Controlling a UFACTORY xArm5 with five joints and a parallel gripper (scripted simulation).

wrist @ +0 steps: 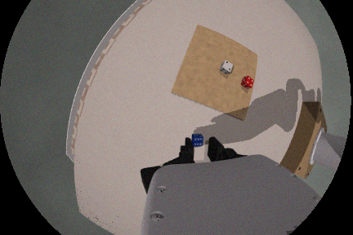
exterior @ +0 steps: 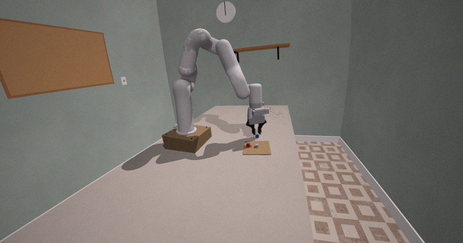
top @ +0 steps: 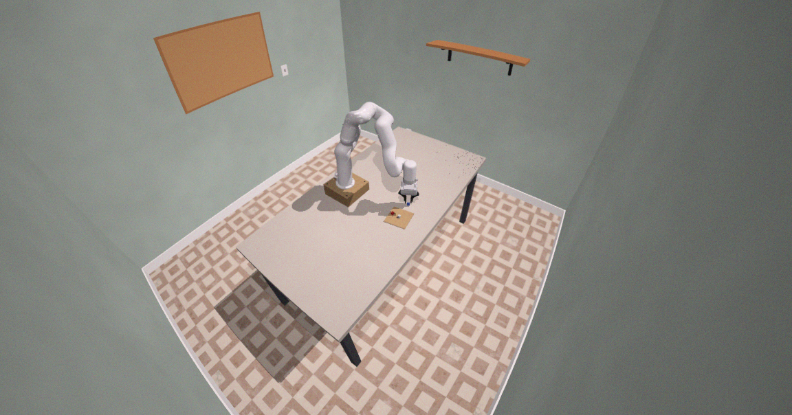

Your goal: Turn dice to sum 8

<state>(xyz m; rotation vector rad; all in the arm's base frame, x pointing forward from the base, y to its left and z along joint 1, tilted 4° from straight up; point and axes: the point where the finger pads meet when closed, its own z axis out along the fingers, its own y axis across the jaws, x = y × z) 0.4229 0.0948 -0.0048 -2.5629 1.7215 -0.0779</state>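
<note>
Right now my hand is 10 mm to the left of the blue die and 30 mm above it. Round my hand: tan mat 130 mm to the right, 40 mm below; white die 130 mm to the right, 30 mm below; red die 40 mm behind, 130 mm to the right, 30 mm below.
</note>
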